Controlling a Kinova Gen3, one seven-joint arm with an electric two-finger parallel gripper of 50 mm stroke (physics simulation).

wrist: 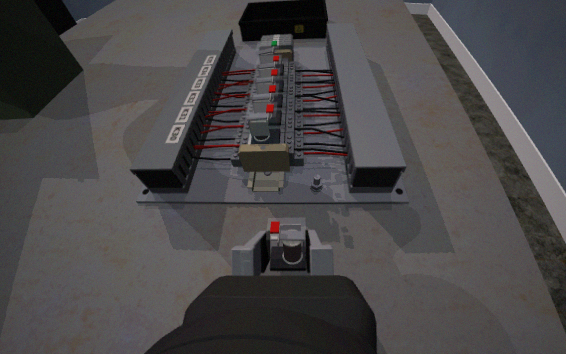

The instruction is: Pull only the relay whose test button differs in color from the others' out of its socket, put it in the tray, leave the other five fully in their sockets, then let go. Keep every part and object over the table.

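Places are measured from the arm's base along level axes (x ahead, y left, z up), in metres.
Pixels of known places: gripper, fingertip midpoint: [287, 244].
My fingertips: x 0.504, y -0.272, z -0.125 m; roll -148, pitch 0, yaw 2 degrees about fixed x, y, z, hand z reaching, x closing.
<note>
For each thing: its top centre in the pictures, then the offset to it from my fingertips. "*": a spot on its surface instead.
- clear-topped relay with a red test button, top centre: [285, 235] 0.000 m ahead, 0.003 m right, 0.025 m up
- relay with a green test button, top centre: [268, 42] 0.028 m back, 0.220 m left, 0.056 m up
- grey upright clip, surface spot: [259, 127] * 0.027 m back, 0.091 m left, 0.037 m up
- black tray, surface spot: [270, 31] * 0.048 m back, 0.405 m left, 0.003 m down
- beige end block, top centre: [263, 147] 0.025 m back, 0.082 m left, 0.021 m up
- metal stud, surface spot: [316, 183] * 0.024 m ahead, 0.062 m left, 0.007 m down
My gripper [287, 244] is shut on a clear-topped relay with a red test button [275, 227], at the lower middle of the wrist view, in front of the panel's near edge. A relay with a green test button [274, 43] stands at the far end of the socket row. Relays with red test buttons [276, 58] [274, 72] [272, 88] [270, 108] stand between it and the near end. A grey upright clip [259, 127] is at the nearest socket; I see no test button there. The black tray [270, 31] is behind the panel. Its inside is too dark to tell.
Grey wire ducts [195, 110] [362, 105] flank the sockets, the left one labelled K30 nearest. A beige end block [265, 158] and a metal stud [316, 183] are at the near end. A dark green block [35, 65] stands far left. The table's right edge shows.
</note>
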